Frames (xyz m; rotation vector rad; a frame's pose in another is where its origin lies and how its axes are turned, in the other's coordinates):
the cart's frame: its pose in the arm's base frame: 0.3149 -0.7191 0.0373 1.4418 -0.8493 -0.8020
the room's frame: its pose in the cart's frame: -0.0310 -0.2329 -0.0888 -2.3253 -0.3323 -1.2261
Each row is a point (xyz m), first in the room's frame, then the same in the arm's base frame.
Working: the room's frame: its pose in the arm's base frame: 0.3863 -0.6455 -0.1920 -0.5784 1.0057 -1.8108

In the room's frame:
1: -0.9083 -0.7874 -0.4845
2: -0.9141 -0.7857 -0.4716
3: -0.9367 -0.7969 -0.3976
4: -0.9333 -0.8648 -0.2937
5: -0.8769 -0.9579 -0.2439
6: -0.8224 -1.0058 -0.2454
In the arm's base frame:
1: 0.0215 0.5223 0.2358
2: 0.0344 0.5222 0.2417
3: 0.0935 0.5164 0.2926
4: 0.1344 0.4876 0.4062
5: 0.0993 0.4373 0.5090
6: 0.0501 0.3989 0.5459

